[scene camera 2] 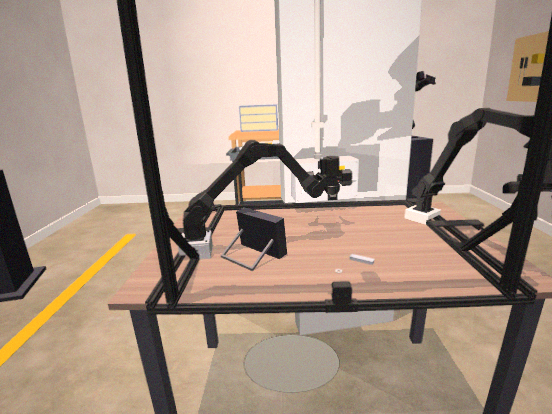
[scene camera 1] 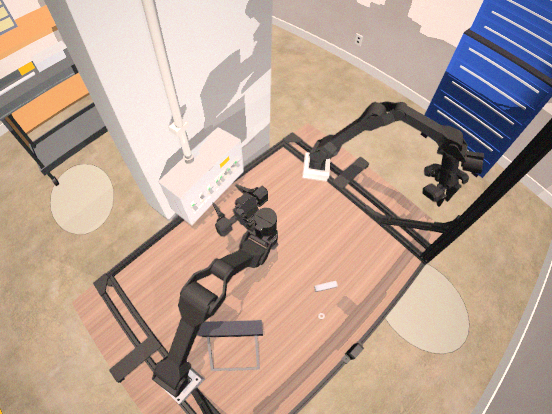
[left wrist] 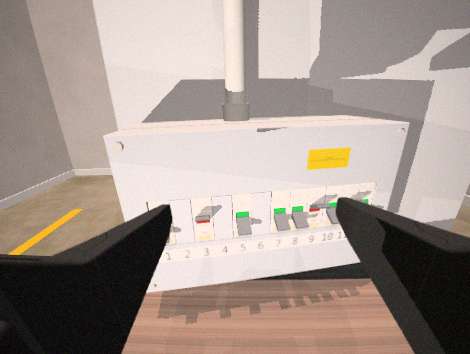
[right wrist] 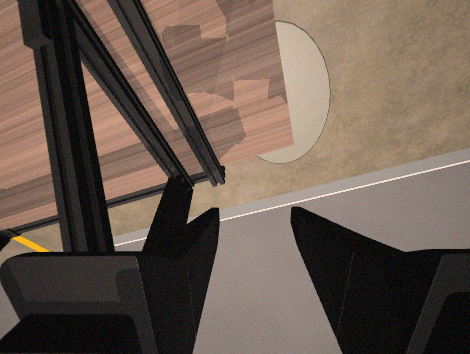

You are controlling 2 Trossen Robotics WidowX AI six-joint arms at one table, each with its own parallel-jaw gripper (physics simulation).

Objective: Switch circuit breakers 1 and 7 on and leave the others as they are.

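Places are measured from the left arm's base along level axes (x ahead, y left, z up), in centimetres.
Pixels of known places: left gripper, fingertip midpoint: [scene camera 1: 224,193] [left wrist: 252,208]; right gripper, fingertip midpoint: [scene camera 2: 544,220] [scene camera 1: 442,203] [right wrist: 254,214]; left arm's base, link origin: [scene camera 2: 195,237] [scene camera 1: 177,380]; right arm's base, link origin: [scene camera 2: 423,209] [scene camera 1: 317,163].
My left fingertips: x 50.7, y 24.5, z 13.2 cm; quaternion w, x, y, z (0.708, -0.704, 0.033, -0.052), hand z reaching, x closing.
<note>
Ahead of a thing's pixels: the offset from my left fingertips to its top centre. "spot": to the spot under its first point.
The white breaker box [scene camera 1: 202,160] [scene camera 2: 352,192] [left wrist: 215,160] is at the pillar by the table's back edge. In the left wrist view, breaker 7 @[spot: dx +4.5, dy +7.6, dz -6.0 cm] [left wrist: 282,220] has its grey lever down under a green mark. Breaker 1 is mostly hidden there by the left finger; scene camera 1 shows green at breaker 1 @[spot: dx -7.1, dy +7.6, dz -5.7 cm] [scene camera 1: 194,205]. Breakers 5, 8 and 10 show green, 3 and 9 red; 11 is hidden. My left gripper [scene camera 1: 227,195] [left wrist: 252,208] is open and empty, in front of the box, apart from it. My right gripper [right wrist: 254,214] is partly open and empty, out beyond the right table side.
A white conduit [scene camera 1: 162,65] [left wrist: 234,50] rises from the box top. A dark panel on a wire stand [scene camera 1: 231,328] [scene camera 2: 261,232] stands near the left arm's base. A small white bar @[dx +1.9, dy -40.0, dz -17.8 cm] [scene camera 1: 326,286] [scene camera 2: 361,259] and a small ring lie on the table. Black frame rails edge the table.
</note>
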